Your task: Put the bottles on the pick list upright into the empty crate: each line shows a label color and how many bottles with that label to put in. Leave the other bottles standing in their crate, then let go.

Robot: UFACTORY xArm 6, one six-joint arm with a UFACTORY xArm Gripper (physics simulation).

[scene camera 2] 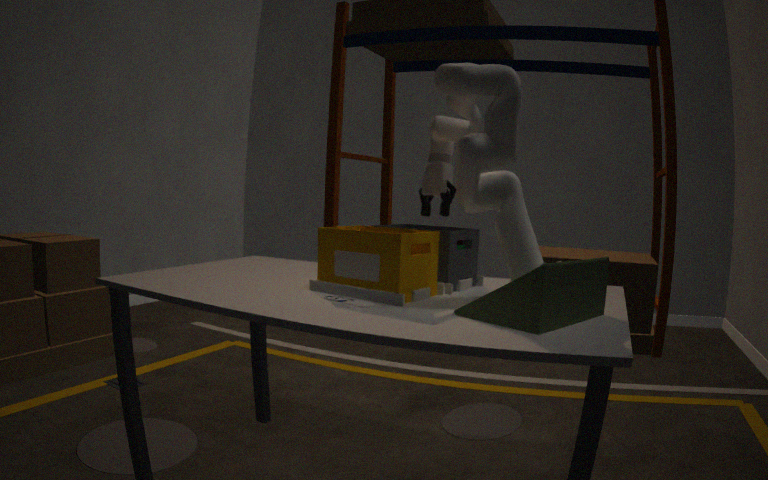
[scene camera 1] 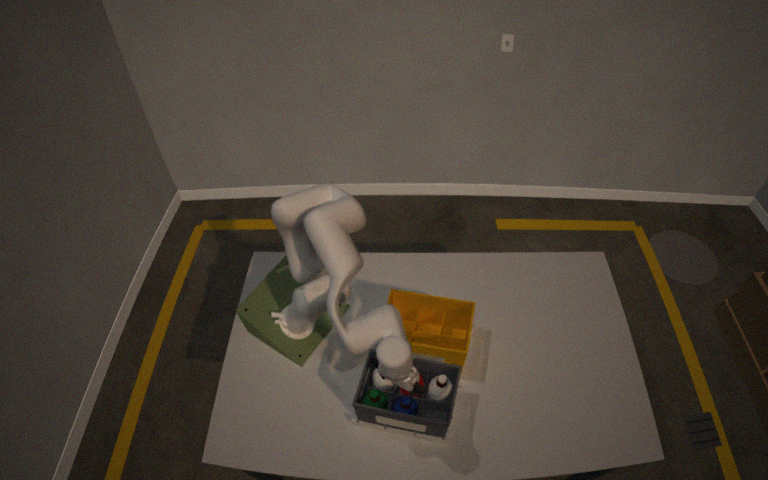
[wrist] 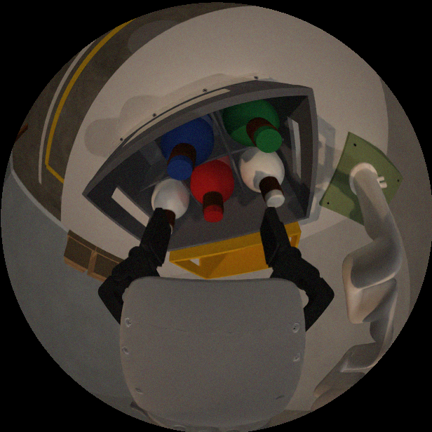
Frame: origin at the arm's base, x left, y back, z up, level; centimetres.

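Seen in the pictures: gripper, fingertip midpoint: [scene camera 2: 434,216]; arm's base at its link origin: [scene camera 1: 296,321].
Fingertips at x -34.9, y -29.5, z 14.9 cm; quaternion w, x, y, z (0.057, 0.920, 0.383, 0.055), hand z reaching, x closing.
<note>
Offsets run from my fingertips to a thing's middle. "spot": to the spot under its first point. Level surfaces: height alone.
The dark grey crate @(dx +0.1, dy -2.4, dz -12.2 cm) [scene camera 1: 438,425] [scene camera 2: 467,264] [wrist: 225,233] holds upright bottles: green @(dx +0.1, dy +7.4, dz -12.4 cm) [scene camera 1: 375,400] [wrist: 250,119], blue @(dx -3.7, dy -0.9, dz -12.4 cm) [scene camera 1: 405,405] [wrist: 190,137], red [wrist: 212,180], a white one @(dx +8.0, dy +3.4, dz -12.4 cm) [scene camera 1: 382,379] [wrist: 260,167] beside the green, and another white one @(dx +0.8, dy -12.5, dz -12.4 cm) [scene camera 1: 440,388] [wrist: 169,197] at the other end of the red one's row. One compartment beside the blue bottle is empty. The yellow crate [scene camera 1: 441,355] [scene camera 2: 420,277] [wrist: 225,247] shows empty compartments. My gripper [scene camera 2: 434,212] [wrist: 214,218] is open and empty, above the grey crate. The pick list @(spot: dx +33.4, dy -19.4, dz -20.9 cm) [scene camera 2: 339,299] is unreadable at this angle.
The yellow crate stands close against the grey one on the white table @(dz -21.0 cm) [scene camera 1: 543,316] [scene camera 2: 215,277]. The arm's base is on a green sloped block [scene camera 1: 266,319] [scene camera 2: 572,294] [wrist: 340,187]. A tall rack [scene camera 2: 335,141] stands on the floor behind the table.
</note>
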